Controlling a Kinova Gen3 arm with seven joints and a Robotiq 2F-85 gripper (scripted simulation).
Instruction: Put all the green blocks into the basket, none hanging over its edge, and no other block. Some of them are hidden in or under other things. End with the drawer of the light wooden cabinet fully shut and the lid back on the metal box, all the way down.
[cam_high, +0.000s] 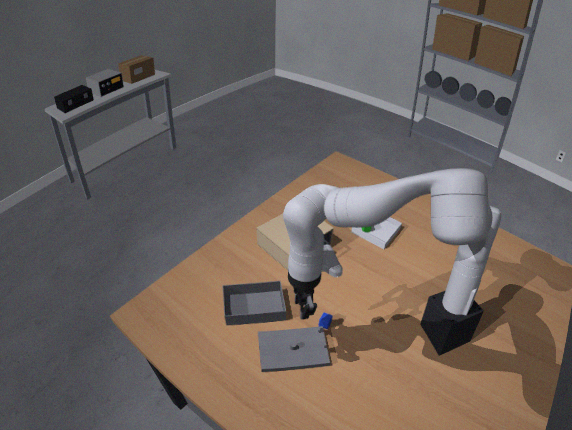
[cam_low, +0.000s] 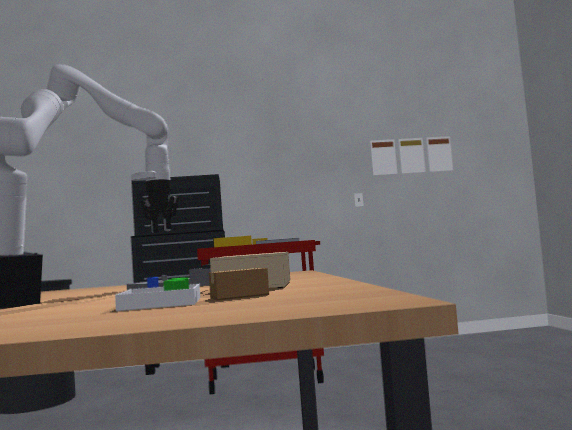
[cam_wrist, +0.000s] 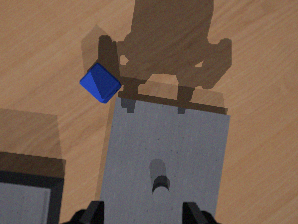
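Right now the grey lid is 170 mm below my hand and 30 mm to the left of it. From my hand the other things lie so: drawer 310 mm to the right, 250 mm ahead, 150 mm below; then metal box 190 mm ahead, 160 mm below, 10 mm to the right; then light wooden cabinet 310 mm to the right, 260 mm ahead, 150 mm below.
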